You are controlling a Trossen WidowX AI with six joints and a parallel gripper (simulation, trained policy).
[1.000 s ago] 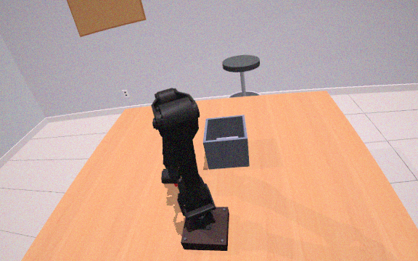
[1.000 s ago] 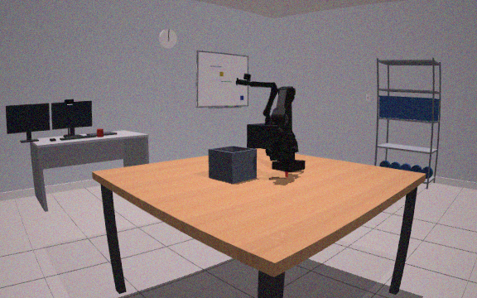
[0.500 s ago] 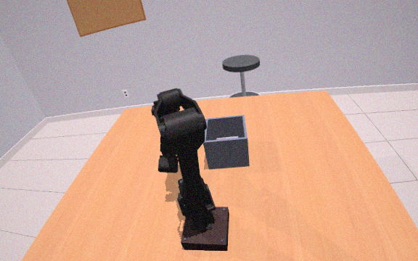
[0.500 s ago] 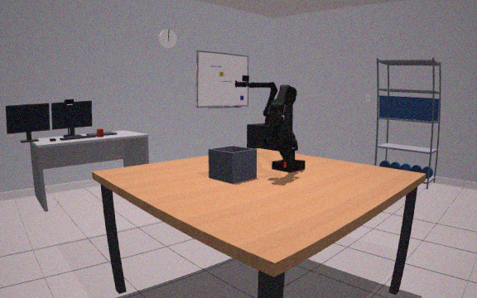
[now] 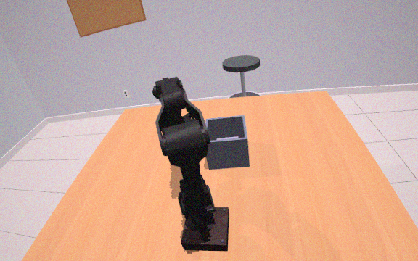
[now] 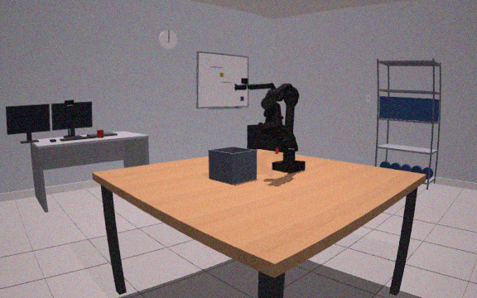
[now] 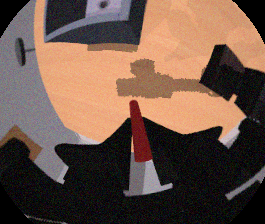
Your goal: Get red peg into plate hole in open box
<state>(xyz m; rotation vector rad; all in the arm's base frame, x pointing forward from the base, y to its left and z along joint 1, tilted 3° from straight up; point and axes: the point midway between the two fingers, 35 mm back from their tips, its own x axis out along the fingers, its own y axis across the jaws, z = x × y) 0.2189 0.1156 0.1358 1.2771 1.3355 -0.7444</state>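
The plate is 120 mm ahead of my gripper tip, 180 mm to the right of it and 110 mm below it. Round my gripper tip: red peg: 10 mm to the right, 10 mm above.
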